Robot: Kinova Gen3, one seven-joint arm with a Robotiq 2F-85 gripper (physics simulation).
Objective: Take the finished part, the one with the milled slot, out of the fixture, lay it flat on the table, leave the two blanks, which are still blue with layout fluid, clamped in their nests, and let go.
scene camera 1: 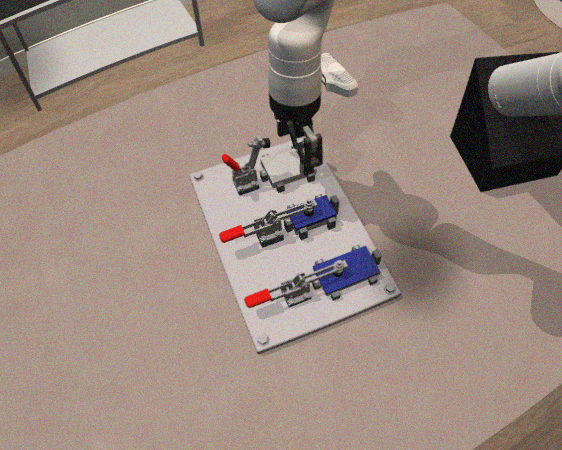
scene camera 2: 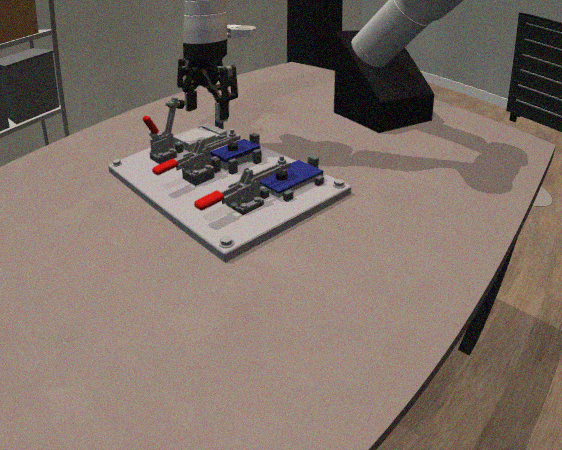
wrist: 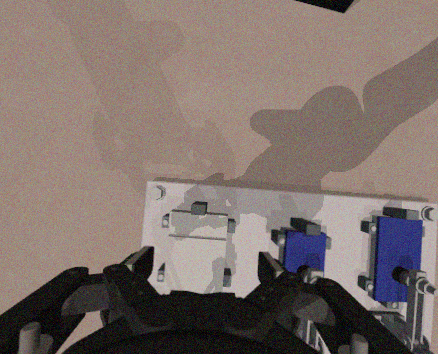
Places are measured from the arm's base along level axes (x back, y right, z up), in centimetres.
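Where they show: gripper, fingertip midpoint: point(scene camera 1: 294, 153) point(scene camera 2: 205, 115) point(wrist: 206, 260); arm's base, origin of the base link: point(scene camera 1: 509, 90) point(scene camera 2: 369, 51).
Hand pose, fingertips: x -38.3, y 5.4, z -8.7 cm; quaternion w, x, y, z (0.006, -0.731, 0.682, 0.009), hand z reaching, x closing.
Things, the pixels of their top centre, and the offset from my fingertips. "*": a spot on its surface instead. Level surfaces: height alone.
- pale finished part, middle of its top: point(wrist: 195, 253) point(scene camera 1: 288, 163) point(scene camera 2: 199, 133) dx -0.9, dy +1.2, dz -3.6 cm
- smaller blue blank, middle of its top: point(wrist: 304, 267) point(scene camera 2: 235, 148) point(scene camera 1: 311, 211) dx -0.8, dy -9.8, dz -3.1 cm
- larger blue blank, middle of its top: point(scene camera 2: 289, 174) point(scene camera 1: 346, 269) point(wrist: 399, 260) dx +0.7, dy -20.8, dz -4.1 cm
- middle clamp, surface spot: point(scene camera 2: 165, 166) point(scene camera 1: 231, 236) * dx -14.2, dy -11.2, dz -1.1 cm
- table, its level: dz -7.2 cm
The pale finished part point(scene camera 1: 282, 169) point(scene camera 2: 192, 136) point(wrist: 195, 255) lies in its nest at the far end of the fixture plate point(scene camera 1: 225, 210) point(scene camera 2: 145, 176) point(wrist: 345, 230); a dark line crosses it in the wrist view. Its clamp point(scene camera 1: 245, 179) point(scene camera 2: 162, 150) stands open, arm raised off the part. My gripper point(scene camera 1: 304, 159) point(scene camera 2: 207, 109) point(wrist: 206, 260) is open and empty, pointing down above the part, with a finger to either side in the wrist view. The smaller blue blank point(scene camera 1: 325, 214) point(scene camera 2: 243, 149) point(wrist: 305, 244) and larger blue blank point(scene camera 1: 362, 266) point(scene camera 2: 302, 174) point(wrist: 399, 240) are under closed clamps.
The red handles of the middle clamp point(scene camera 1: 231, 233) point(scene camera 2: 165, 166) and near clamp point(scene camera 1: 257, 298) point(scene camera 2: 209, 200) point away from the blanks. Small dark stops surround each nest. The black robot base point(scene camera 1: 520, 150) point(scene camera 2: 382, 100) stands on the table point(scene camera 1: 150, 350) point(scene camera 2: 200, 350) point(wrist: 50, 150).
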